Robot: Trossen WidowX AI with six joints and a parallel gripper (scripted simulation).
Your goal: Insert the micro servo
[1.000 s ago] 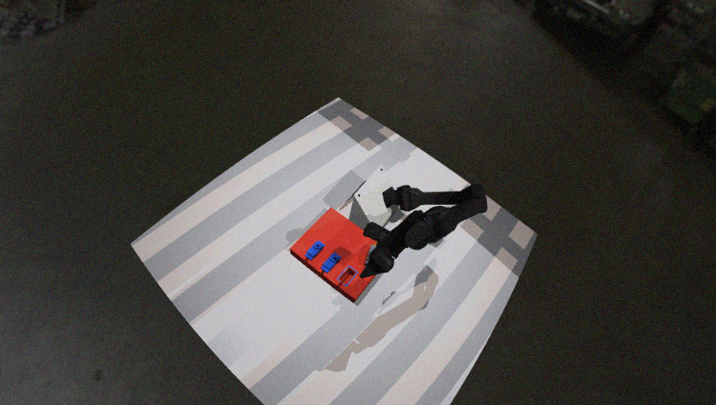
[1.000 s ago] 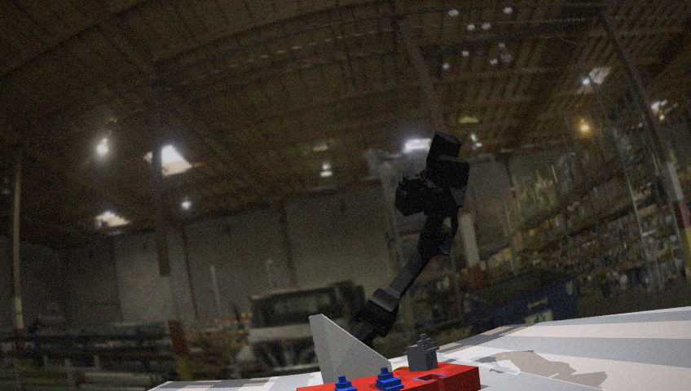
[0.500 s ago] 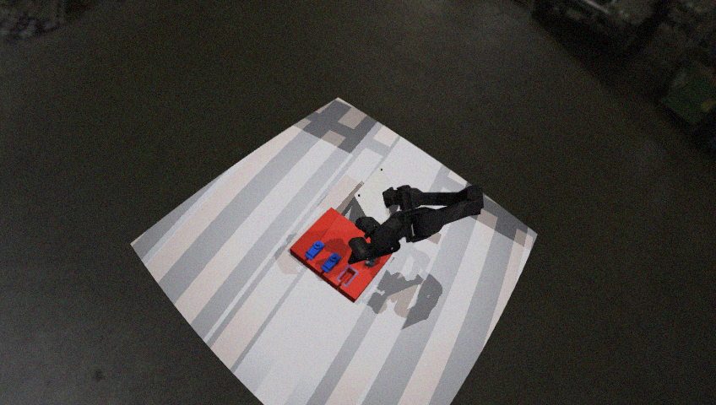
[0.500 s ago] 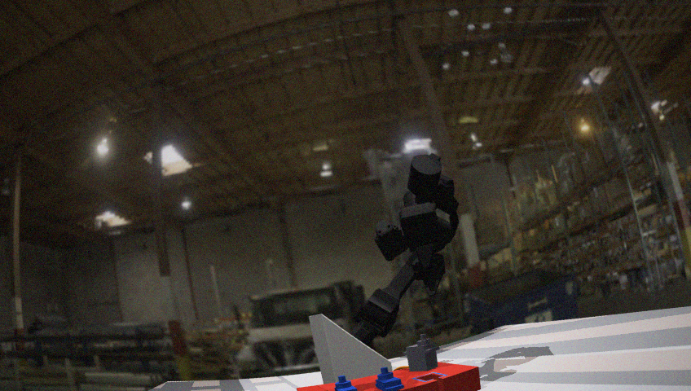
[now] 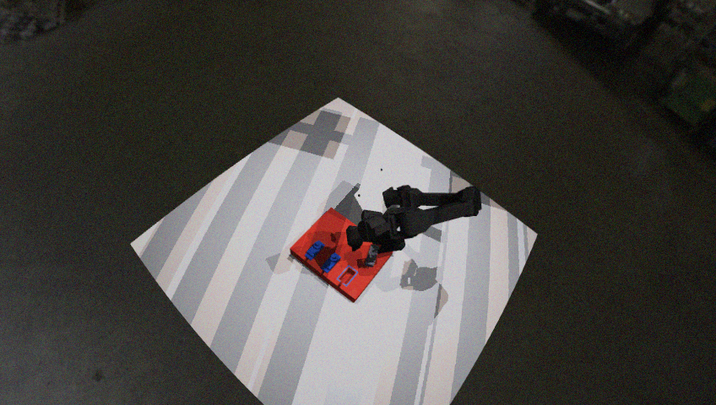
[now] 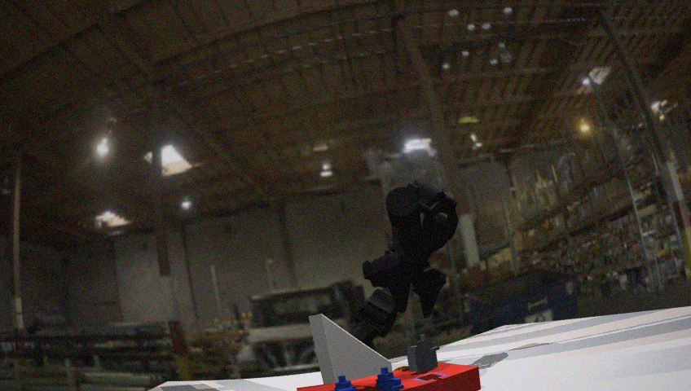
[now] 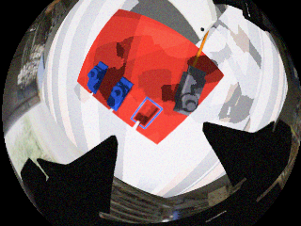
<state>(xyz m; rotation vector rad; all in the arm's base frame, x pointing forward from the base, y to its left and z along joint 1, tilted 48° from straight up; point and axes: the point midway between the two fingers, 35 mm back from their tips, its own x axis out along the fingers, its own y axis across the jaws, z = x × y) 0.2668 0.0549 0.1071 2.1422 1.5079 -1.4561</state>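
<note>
Right now the red deck is 40 mm behind my gripper tip, 90 mm to the right of it and 150 mm below it.
</note>
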